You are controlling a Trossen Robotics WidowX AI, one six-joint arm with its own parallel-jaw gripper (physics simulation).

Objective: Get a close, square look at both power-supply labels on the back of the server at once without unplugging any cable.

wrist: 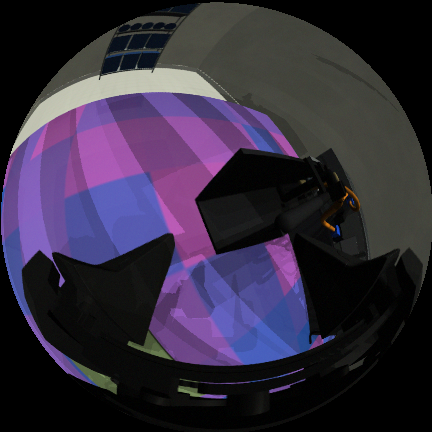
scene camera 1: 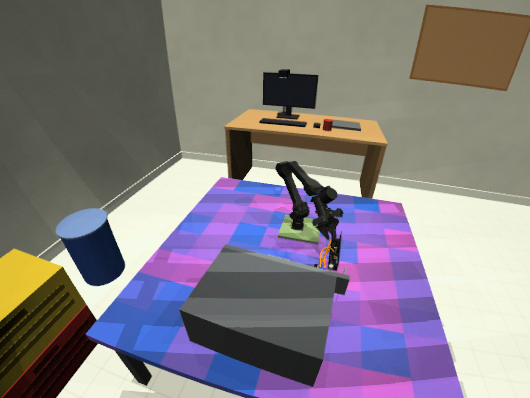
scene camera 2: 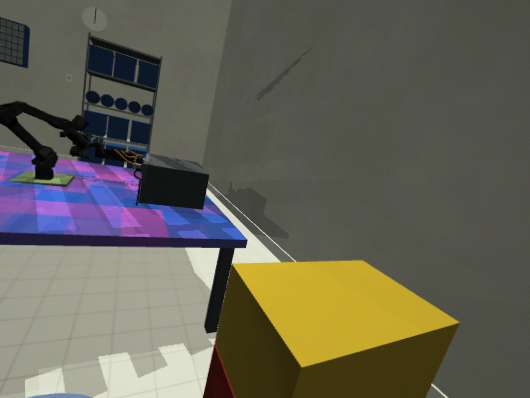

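Where they show: gripper, fingertip midpoint: [wrist: 236,240] [scene camera 2: 97,156]; arm's base, origin of the base link: [scene camera 1: 297,226] [scene camera 2: 43,178].
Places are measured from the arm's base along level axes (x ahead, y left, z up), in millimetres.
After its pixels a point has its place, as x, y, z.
The dark grey server [scene camera 1: 260,300] @(638, -70, 183) [scene camera 2: 172,187] @(559, -283, 88) lies on the patterned table, its back towards the arm. Part of its dark back shows at the right in the wrist view. Orange cables [scene camera 1: 323,256] @(350, 128, 137) [wrist: 354,196] @(347, 138, 188) run at that back, near a blue plug [wrist: 337,231] @(440, 69, 123). A long black trough-like arm [scene camera 1: 335,251] @(334, 173, 159) [wrist: 237,177] @(214, 199, 143) sticks out from the back's cable side. My gripper [wrist: 236,239] @(213, 168, 118) is open; its fingers are wide apart, with the trough beyond them, centre-right in the wrist view. I cannot tell whether they touch it. Neither power-supply label is readable in these views.
My arm stands on a green base plate [scene camera 1: 285,234] @(88, -56, 4) [scene camera 2: 22,178] @(-74, -31, -4) on the table [scene camera 1: 150,320] @(694, -486, -10) [scene camera 2: 100,239] @(270, -665, -25). A blue bin [scene camera 1: 95,250] and a yellow box [scene camera 1: 27,280] [scene camera 2: 345,305] stand beside the table. A wooden desk [scene camera 1: 305,137] stands behind.
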